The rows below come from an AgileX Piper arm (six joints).
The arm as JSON. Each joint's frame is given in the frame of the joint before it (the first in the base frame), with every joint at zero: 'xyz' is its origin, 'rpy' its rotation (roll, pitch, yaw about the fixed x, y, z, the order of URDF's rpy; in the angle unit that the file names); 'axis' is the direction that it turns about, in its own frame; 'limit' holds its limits. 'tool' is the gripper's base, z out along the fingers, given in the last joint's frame.
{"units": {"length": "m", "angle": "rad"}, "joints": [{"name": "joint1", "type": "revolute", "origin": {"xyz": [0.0, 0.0, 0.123], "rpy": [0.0, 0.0, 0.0]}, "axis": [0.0, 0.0, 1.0], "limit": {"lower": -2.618, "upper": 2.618}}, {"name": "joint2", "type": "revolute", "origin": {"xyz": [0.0, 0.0, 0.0], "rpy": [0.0, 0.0, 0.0]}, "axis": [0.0, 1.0, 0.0], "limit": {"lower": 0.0, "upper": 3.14}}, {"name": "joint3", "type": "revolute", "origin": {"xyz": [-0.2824, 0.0, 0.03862], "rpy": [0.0, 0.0, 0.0]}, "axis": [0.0, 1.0, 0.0], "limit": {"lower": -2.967, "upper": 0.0}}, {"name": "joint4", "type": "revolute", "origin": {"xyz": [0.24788, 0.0, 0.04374], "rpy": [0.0, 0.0, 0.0]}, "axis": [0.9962, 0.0, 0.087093], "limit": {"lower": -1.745, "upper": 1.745}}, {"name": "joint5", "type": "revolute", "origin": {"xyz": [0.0, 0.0, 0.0], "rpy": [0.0, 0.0, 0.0]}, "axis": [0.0, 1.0, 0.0], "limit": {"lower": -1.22, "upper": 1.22}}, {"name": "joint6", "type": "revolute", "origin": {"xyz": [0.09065, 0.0, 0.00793], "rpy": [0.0, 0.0, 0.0]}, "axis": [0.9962, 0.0, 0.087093], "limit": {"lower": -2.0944, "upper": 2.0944}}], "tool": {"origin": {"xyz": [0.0, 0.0, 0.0], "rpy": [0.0, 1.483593, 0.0]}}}
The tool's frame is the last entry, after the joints.
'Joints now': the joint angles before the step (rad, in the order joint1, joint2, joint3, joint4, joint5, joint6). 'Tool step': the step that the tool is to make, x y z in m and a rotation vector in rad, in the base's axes. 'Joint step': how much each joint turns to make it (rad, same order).
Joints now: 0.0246 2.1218 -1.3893 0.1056 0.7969 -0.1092
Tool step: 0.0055 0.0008 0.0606 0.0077 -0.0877 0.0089
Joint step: 0.0001 -0.1016 -0.0851 0.0000 0.0995 0.0001
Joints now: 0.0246 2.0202 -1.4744 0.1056 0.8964 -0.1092
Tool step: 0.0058 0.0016 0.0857 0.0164 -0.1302 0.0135
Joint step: -0.0001 -0.0884 -0.1954 0.0084 0.1541 -0.0002
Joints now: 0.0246 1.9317 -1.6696 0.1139 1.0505 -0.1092
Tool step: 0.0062 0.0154 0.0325 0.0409 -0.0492 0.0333
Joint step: 0.0278 0.0084 -0.1339 0.0381 0.0754 0.0001
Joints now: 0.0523 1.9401 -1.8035 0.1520 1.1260 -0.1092
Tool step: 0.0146 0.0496 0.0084 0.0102 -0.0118 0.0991
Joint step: 0.1089 0.0894 -0.1737 0.0001 0.0692 0.0223
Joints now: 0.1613 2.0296 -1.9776 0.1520 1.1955 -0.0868
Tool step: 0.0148 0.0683 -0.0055 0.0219 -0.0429 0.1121
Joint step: 0.1369 0.1343 -0.1989 -0.0009 0.0138 0.0299
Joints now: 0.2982 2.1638 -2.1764 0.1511 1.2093 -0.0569
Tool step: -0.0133 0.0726 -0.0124 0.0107 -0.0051 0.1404
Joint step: 0.1487 0.0762 -0.0852 0.0038 -0.0011 0.0097
